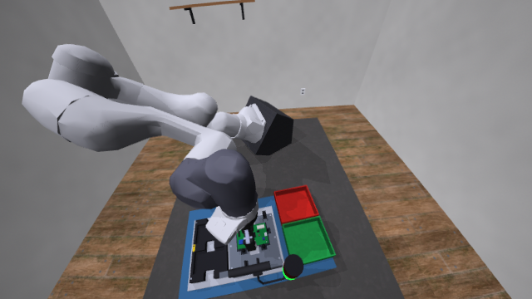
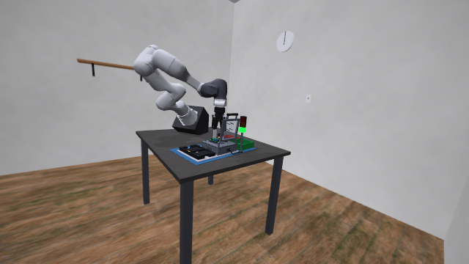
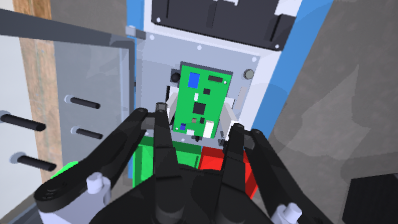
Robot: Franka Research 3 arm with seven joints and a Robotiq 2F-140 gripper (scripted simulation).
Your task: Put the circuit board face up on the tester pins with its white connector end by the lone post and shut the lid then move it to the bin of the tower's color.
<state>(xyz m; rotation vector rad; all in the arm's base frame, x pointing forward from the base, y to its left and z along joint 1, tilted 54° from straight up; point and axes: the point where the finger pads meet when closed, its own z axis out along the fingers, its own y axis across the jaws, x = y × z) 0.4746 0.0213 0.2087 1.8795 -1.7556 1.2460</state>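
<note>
My gripper is now 10 mm short of the dark plate, 10 mm to the right of it and 30 mm above it. Also, from my hand: latch hook 50 mm behind, 60 mm to the left, 20 mm below; green circuit board 20 mm below; clear lid 110 mm ahead, 10 mm to the right, 80 mm above.
</note>
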